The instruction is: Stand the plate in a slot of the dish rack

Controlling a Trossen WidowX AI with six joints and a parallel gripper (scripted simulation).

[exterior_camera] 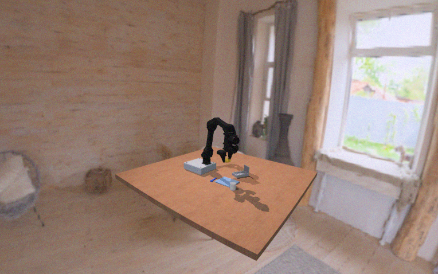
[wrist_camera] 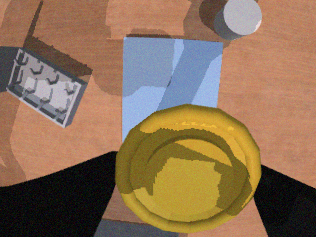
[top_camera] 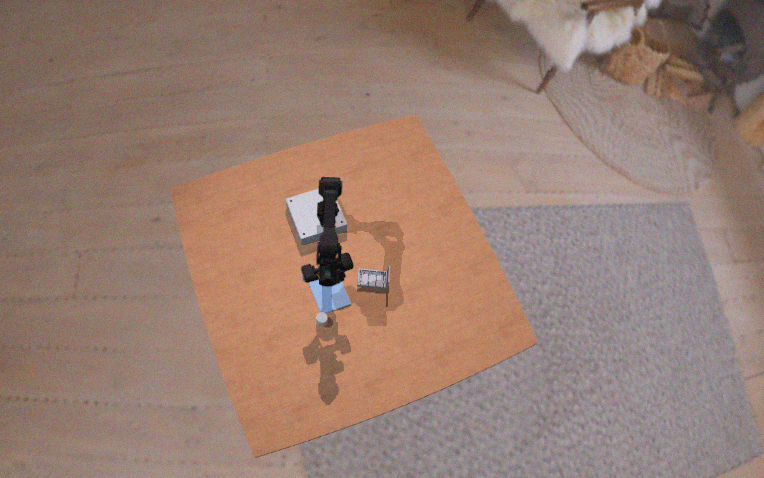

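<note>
Right now my gripper tip is 2 cm short of the grey dish rack, 20 cm to the right of it and 15 cm above it. From my gripper tip the other things lie so: yellow plate 1 cm above; light blue mat 1 cm ahead, 1 cm to the left, 17 cm below; white cup 11 cm ahead, 6 cm to the right, 15 cm below.
</note>
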